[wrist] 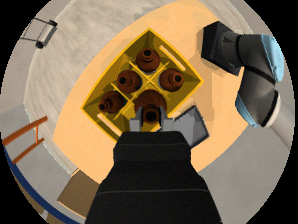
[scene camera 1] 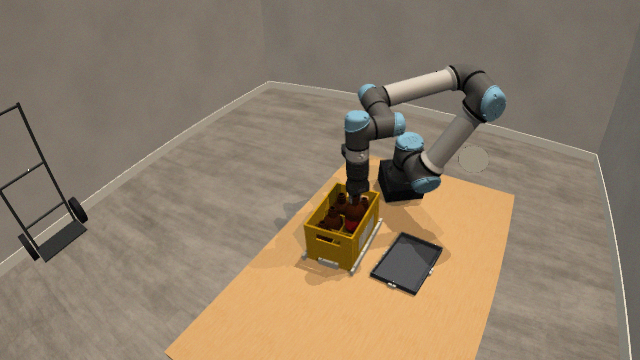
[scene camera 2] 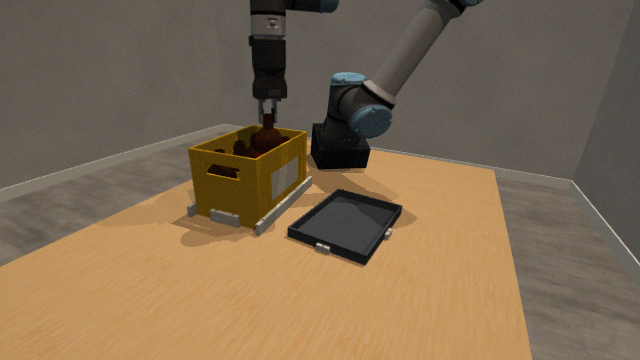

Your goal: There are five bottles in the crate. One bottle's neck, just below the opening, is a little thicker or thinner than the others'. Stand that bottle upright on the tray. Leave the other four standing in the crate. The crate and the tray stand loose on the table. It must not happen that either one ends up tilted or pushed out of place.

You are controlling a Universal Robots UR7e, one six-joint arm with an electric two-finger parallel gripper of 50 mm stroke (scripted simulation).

I see my gripper [scene camera 2: 268,122], a bottle [scene camera 2: 267,138], a yellow crate [scene camera 2: 264,182] and a dark tray [scene camera 2: 353,225].
The yellow crate shows as well in the wrist view [wrist: 149,38] and in scene camera 1 [scene camera 1: 344,249]. The dark tray is seen too in the wrist view [wrist: 192,126] and in scene camera 1 [scene camera 1: 407,261]. My gripper is seen too in the wrist view [wrist: 150,112].
